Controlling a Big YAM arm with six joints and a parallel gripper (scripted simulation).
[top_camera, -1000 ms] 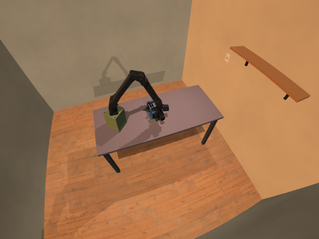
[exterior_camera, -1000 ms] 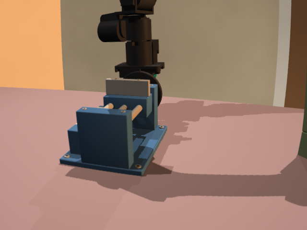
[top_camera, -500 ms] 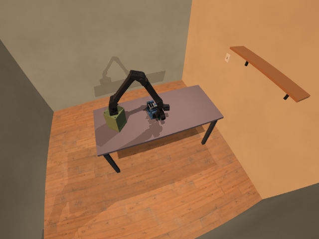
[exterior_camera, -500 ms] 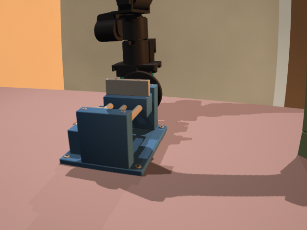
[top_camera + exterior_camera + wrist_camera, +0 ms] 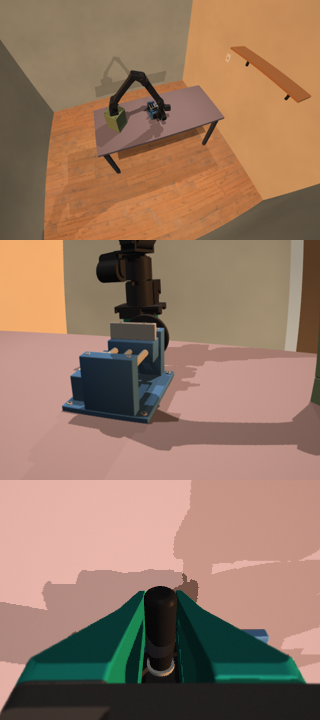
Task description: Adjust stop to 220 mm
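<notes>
The grey stop plate is 20 mm behind my hand, 120 mm to the left of it and 50 mm above it. Round my hand: black crank handle: 10 mm to the left.
</notes>
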